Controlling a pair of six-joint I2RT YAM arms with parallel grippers.
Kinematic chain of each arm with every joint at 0, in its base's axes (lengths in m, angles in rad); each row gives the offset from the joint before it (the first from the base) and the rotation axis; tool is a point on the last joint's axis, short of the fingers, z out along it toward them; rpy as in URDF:
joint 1: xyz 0 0 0.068 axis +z
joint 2: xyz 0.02 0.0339 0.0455 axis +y
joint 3: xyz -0.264 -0.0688 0 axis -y
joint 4: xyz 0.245 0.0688 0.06 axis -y
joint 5: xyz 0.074 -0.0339 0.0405 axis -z
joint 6: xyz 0.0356 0 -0.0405 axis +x
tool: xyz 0 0 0 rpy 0 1.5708 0
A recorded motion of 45 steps. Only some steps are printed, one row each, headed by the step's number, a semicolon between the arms.
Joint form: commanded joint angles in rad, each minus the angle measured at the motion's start. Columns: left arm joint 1, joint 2, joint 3, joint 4, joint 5, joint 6; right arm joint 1, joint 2, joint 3, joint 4, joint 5, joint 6.
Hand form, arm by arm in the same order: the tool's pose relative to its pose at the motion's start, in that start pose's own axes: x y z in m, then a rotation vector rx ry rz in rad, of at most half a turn. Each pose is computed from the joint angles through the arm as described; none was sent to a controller.
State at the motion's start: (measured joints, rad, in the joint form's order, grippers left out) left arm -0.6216 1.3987 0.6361 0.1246 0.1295 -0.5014; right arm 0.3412 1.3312 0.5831 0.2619 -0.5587 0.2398
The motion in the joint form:
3: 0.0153 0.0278 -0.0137 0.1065 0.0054 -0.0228; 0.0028 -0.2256 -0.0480 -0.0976 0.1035 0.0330
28: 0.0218 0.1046 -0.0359 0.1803 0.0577 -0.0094; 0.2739 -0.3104 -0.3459 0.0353 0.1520 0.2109
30: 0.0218 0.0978 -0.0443 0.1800 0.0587 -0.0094; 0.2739 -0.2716 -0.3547 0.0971 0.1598 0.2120
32: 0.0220 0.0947 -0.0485 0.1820 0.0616 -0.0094; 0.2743 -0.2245 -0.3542 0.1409 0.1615 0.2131
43: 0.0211 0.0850 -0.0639 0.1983 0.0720 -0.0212; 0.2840 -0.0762 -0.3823 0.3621 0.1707 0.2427
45: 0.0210 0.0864 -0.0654 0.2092 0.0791 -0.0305; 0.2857 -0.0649 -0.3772 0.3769 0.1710 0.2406
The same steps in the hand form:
3: -0.0041 0.0034 0.0053 0.0259 -0.0607 -0.0229; -0.0039 0.0213 -0.0364 0.0800 -0.0927 -0.0070
28: 0.0072 0.0119 0.0206 0.0549 -0.0168 -0.0156; 0.0917 0.0508 -0.0257 -0.0649 0.0865 0.0976
30: 0.0088 0.0126 0.0192 0.0549 -0.0146 -0.0159; 0.0930 0.0486 -0.0216 -0.0630 0.0713 0.0936
32: 0.0095 0.0128 0.0186 0.0577 -0.0141 -0.0158; 0.0943 0.0463 -0.0164 -0.0607 0.0733 0.0955
43: 0.0117 0.0129 0.0166 0.0726 -0.0174 -0.0250; 0.1019 0.0405 -0.0027 -0.0761 0.0370 0.1057
45: 0.0115 0.0125 0.0168 0.0827 -0.0204 -0.0327; 0.1004 0.0409 -0.0011 -0.0805 0.0303 0.1000

